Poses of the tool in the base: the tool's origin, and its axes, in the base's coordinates. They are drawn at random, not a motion.
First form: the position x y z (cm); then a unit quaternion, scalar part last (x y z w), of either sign.
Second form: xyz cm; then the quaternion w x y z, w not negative. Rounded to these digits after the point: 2 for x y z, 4 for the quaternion.
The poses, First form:
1: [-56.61, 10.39, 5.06, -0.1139, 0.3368, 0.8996, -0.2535]
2: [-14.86, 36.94, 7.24, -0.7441, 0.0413, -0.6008, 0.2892]
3: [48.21, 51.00, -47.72, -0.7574, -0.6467, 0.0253, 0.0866]
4: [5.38, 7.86, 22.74, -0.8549, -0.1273, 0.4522, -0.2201]
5: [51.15, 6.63, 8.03, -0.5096, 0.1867, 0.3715, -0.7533]
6: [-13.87, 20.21, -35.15, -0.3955, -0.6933, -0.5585, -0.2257]
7: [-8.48, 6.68, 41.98, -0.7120, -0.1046, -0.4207, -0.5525]
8: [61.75, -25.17, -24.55, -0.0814, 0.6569, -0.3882, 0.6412]
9: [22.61, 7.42, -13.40, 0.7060, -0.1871, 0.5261, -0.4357]
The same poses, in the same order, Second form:
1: [-56.61, 10.39, 5.06, 0.2535, 0.1139, -0.3368, -0.8996]
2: [-14.86, 36.94, 7.24, 0.2892, -0.7441, 0.0413, -0.6008]
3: [48.21, 51.00, -47.72, 0.0866, -0.7574, -0.6467, 0.0253]
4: [5.38, 7.86, 22.74, 0.2201, 0.8549, 0.1273, -0.4522]
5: [51.15, 6.63, 8.03, 0.7533, 0.5096, -0.1867, -0.3715]
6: [-13.87, 20.21, -35.15, 0.2257, 0.3955, 0.6933, 0.5585]
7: [-8.48, 6.68, 41.98, 0.5525, 0.7120, 0.1046, 0.4207]
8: [61.75, -25.17, -24.55, 0.6412, -0.0814, 0.6569, -0.3882]
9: [22.61, 7.42, -13.40, 0.4357, -0.7060, 0.1871, -0.5261]
